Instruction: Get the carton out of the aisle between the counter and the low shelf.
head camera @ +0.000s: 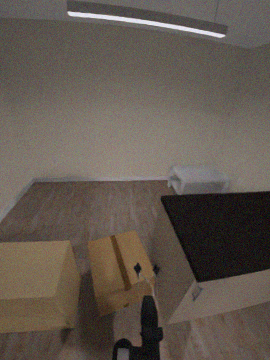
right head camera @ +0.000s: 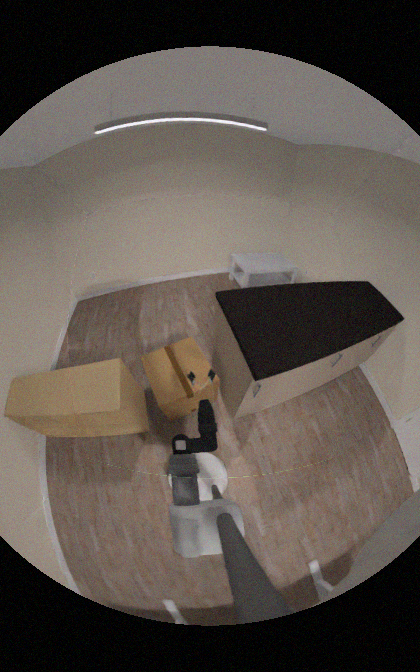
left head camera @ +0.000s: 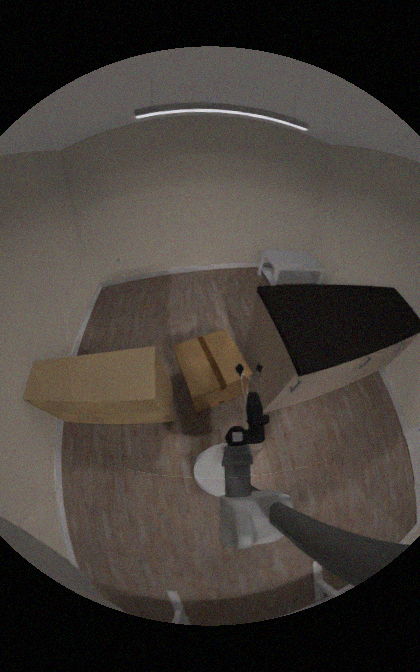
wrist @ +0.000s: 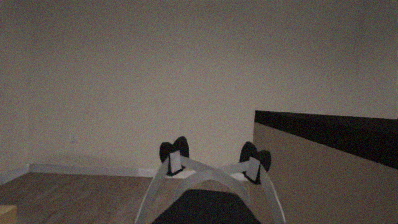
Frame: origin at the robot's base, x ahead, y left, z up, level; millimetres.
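Seen in the pictures: gripper, fingertip midpoint: (head camera: 146, 263) (wrist: 214, 151).
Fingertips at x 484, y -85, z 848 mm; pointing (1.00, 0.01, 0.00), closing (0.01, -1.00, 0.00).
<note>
Pixels of each thing's middle, then the offset from my fingertips to it. "pt": a spot on its surface instead. Level surfaces: height alone.
- brown carton, body centre: (head camera: 119, 270) 306 mm ahead, 167 mm left, 672 mm down
- low shelf, surface height: 265 mm down
- tan corner, surface spot: (wrist: 7, 215) pt 255 mm ahead, 529 mm left, 276 mm down
The brown carton (head camera: 106, 270) (left head camera: 191, 365) (right head camera: 159, 375) with a dark tape strip stands on the floor, turned slightly, between the low shelf (head camera: 32, 270) (left head camera: 110, 375) (right head camera: 90, 390) on its left and the counter (head camera: 225, 235) (left head camera: 335, 325) (right head camera: 305, 325) (wrist: 320, 160) on its right. Its far right edge is near the counter's end panel. My gripper (head camera: 147, 269) (left head camera: 249, 368) (right head camera: 201, 375) (wrist: 214, 151) is open and empty. In the head views its fingertips overlap the carton's right side, near the counter. In the wrist view they stand in front of wall and floor.
A white low table (head camera: 200, 180) (left head camera: 295, 265) (right head camera: 265, 265) stands behind the counter near the back wall. A tan corner (wrist: 7, 215) shows at the bottom left of the wrist view; I cannot tell whether it is carton or shelf. The counter's end panel is close on the gripper's right.
</note>
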